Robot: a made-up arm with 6 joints. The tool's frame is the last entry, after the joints.
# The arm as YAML. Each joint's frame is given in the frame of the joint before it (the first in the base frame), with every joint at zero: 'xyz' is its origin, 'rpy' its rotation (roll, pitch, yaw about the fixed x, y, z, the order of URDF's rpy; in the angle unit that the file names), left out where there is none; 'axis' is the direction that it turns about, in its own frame. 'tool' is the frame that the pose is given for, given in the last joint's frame.
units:
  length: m
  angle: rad
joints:
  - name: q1
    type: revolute
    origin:
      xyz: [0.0, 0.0, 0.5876]
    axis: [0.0, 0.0, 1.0]
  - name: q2
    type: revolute
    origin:
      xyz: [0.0, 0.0, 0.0]
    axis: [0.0, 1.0, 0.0]
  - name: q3
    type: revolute
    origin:
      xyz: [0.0, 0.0, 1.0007]
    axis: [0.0, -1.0, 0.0]
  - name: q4
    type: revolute
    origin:
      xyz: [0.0, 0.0, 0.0]
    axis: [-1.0, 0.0, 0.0]
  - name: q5
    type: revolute
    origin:
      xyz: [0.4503, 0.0, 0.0]
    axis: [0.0, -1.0, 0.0]
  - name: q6
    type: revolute
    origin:
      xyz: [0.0, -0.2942, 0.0]
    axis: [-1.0, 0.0, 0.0]
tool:
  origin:
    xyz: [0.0, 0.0, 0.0]
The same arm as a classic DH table. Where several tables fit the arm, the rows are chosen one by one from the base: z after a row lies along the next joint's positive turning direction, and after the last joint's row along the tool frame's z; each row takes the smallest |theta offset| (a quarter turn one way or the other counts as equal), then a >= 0, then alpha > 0; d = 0 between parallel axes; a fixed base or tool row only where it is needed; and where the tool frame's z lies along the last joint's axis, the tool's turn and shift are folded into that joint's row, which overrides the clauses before.
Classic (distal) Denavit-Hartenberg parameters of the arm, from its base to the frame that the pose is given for. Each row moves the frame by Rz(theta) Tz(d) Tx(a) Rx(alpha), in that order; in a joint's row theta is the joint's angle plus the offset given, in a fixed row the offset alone. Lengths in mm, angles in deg.
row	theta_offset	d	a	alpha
q1	0.00	587.6	0.0	-90.00
q2	-90.00	0.0	1000.7	180.00
q3	0.00	0.0	0.0	-90.00
q4	0.00	-450.3	0.0	90.00
q5	0.00	294.2	0.0	-90.00
q6	90.00	0.0	0.0	90.00
tool (fixed)	-90.00	0.0	0.0	0.00

